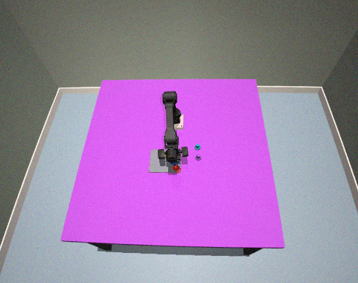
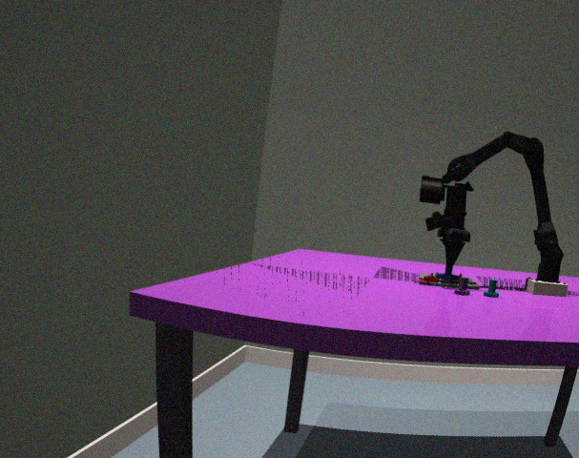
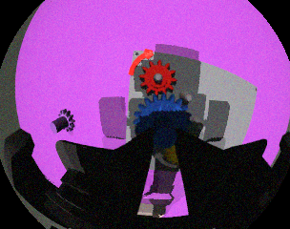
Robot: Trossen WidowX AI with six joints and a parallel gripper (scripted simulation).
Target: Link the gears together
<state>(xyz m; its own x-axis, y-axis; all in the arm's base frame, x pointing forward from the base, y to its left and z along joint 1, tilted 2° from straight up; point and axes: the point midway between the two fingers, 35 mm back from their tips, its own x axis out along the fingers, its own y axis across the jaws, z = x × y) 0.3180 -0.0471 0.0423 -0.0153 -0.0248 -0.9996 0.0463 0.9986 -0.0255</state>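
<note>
The red gear lies 50 mm ahead of my gripper tip and 30 mm below it. Also, from my gripper tip: red arrow: 70 mm ahead, 40 mm below, 20 mm to the left; then yellow gear: 50 mm behind, 30 mm to the right, 30 mm below; then blue gear: 10 mm below.
</note>
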